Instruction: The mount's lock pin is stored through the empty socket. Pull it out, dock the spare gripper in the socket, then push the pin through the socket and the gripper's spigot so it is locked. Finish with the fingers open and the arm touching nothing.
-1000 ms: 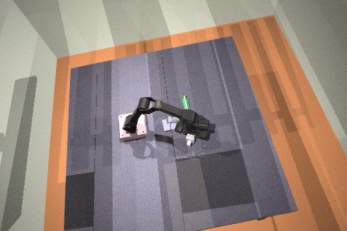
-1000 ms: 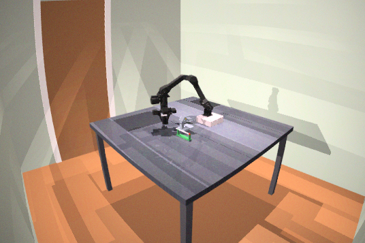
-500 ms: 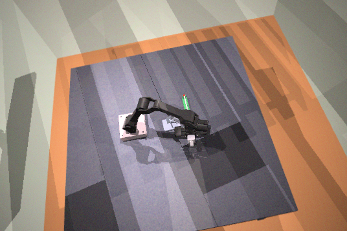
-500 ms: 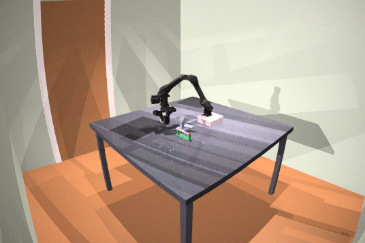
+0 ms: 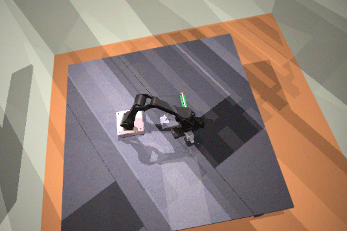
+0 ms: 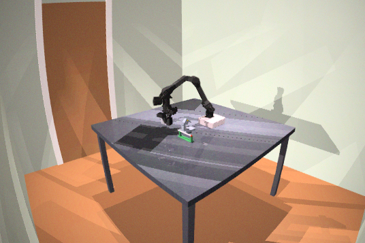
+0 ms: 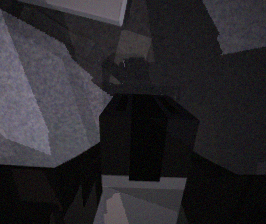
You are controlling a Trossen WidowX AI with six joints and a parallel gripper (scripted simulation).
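Right now my gripper tip is 2 cm below the spare gripper, 1 cm to the left of it and 1 cm short of it. Round my gripper tip: green bracket: 24 cm to the left, 3 cm below, 1 cm behind; then grey mount: 12 cm to the left, 10 cm behind.
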